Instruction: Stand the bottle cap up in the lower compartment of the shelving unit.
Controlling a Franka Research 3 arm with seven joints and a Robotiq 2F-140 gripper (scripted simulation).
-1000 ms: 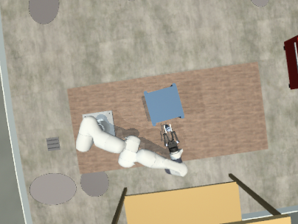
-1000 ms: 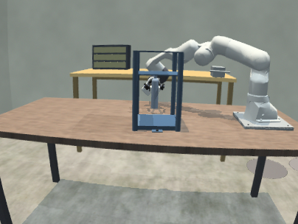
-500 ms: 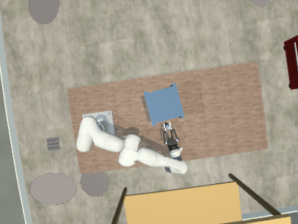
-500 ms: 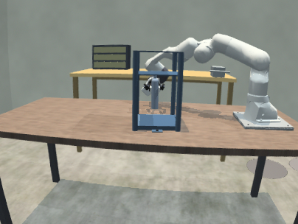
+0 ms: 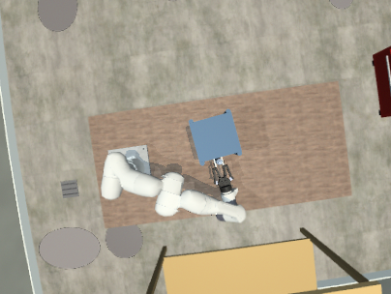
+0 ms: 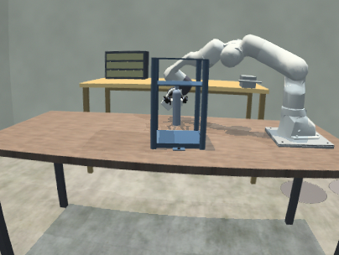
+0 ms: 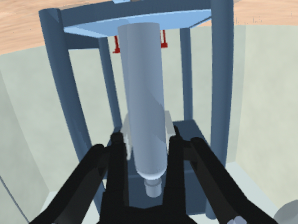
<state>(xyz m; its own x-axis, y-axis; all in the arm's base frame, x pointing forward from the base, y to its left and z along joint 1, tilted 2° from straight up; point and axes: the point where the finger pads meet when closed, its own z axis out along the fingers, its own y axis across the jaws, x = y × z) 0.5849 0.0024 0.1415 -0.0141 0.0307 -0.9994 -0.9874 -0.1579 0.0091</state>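
The shelving unit lies 15 cm to the left of my hand, 3 cm above it and 2 cm behind it.
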